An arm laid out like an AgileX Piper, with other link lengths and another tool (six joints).
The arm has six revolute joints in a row. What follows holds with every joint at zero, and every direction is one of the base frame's. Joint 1 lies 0.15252 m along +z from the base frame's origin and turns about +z. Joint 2 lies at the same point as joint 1 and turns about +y. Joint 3 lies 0.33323 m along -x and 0.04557 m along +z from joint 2 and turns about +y. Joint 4 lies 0.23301 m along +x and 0.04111 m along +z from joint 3 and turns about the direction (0.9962, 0, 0.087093). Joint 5 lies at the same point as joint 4 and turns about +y. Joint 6 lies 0.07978 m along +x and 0.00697 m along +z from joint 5 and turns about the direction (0.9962, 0, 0.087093). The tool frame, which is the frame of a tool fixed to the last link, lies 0.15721 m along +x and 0.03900 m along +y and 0.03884 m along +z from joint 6; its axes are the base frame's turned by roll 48.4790, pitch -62.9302 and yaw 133.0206 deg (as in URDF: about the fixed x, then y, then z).
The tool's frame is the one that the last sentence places.
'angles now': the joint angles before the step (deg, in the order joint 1, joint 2, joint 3, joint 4, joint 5, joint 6). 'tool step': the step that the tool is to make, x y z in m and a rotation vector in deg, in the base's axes. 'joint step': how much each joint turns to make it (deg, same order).
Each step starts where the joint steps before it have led.
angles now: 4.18 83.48 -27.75 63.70 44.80 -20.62
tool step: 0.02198 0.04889 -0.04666 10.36 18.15 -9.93
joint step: 7.99 17.30 -0.44 22.41 1.80 -0.83
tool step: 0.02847 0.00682 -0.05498 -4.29 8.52 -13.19
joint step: 7.51 8.77 -1.70 17.12 -8.51 2.54
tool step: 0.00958 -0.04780 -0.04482 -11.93 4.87 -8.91
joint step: 0.40 2.56 -0.54 0.60 -12.81 7.10
